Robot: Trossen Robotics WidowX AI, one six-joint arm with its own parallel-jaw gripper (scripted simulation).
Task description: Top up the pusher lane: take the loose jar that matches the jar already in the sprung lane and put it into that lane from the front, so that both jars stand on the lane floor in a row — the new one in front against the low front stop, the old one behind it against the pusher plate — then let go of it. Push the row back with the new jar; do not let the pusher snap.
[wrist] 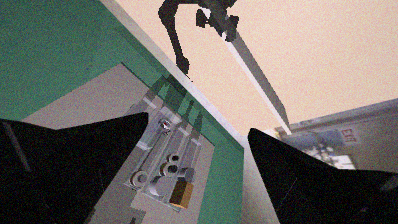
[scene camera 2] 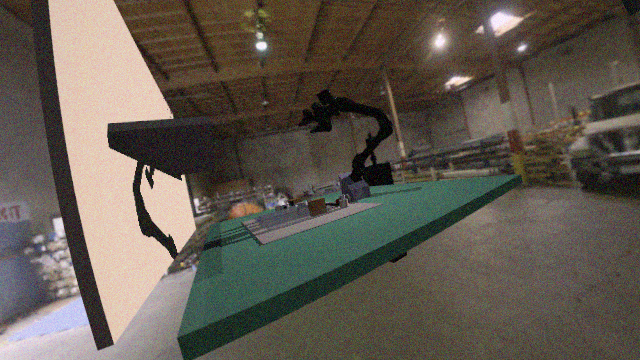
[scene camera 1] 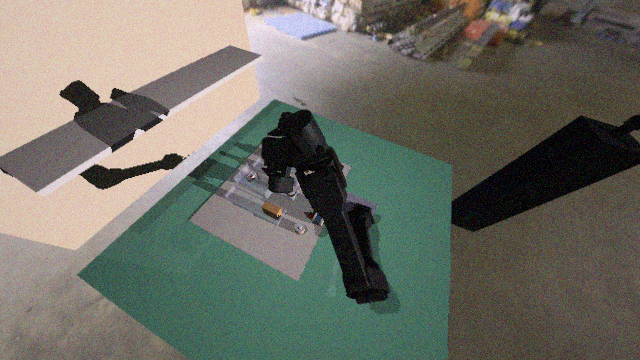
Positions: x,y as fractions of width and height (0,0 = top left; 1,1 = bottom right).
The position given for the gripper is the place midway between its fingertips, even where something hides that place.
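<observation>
Wrist view: the gripper (wrist: 0.50,0.56), open, holding nothing; a rack (wrist: 0.39,0.58). Scene camera 1: a grey shelf (scene camera 1: 0.07,0.46); the rack (scene camera 1: 0.40,0.52).
</observation>
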